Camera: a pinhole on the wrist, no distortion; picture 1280 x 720 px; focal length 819.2 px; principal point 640.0 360.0 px. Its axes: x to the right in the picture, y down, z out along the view. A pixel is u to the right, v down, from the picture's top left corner.
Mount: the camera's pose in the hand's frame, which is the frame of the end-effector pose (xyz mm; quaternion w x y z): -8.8 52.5 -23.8 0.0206 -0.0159 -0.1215 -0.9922
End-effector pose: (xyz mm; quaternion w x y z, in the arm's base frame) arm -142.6 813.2 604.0 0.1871 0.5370 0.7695 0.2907
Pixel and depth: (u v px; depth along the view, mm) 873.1 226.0 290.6
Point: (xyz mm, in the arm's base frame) 156.5 836.7 519.4
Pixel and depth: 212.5 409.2 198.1
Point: -11.0 971.8 539.1
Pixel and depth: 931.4 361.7 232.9
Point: 86.3 810.7 514.0
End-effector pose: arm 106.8 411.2 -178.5 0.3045 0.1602 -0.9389 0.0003
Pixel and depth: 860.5 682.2 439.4
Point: -63.5 387.0 -606.4
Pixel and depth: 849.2 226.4 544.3
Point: -147.3 656.0 -628.6
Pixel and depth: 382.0 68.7 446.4
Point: -302.6 637.4 -367.5
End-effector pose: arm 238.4 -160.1 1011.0 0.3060 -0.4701 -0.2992 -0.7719
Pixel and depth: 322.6 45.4 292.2
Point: 500.7 -158.9 1236.0
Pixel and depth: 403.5 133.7 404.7
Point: 577.8 -95.5 1288.0
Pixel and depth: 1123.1 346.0 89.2
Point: 350.6 -147.3 994.5
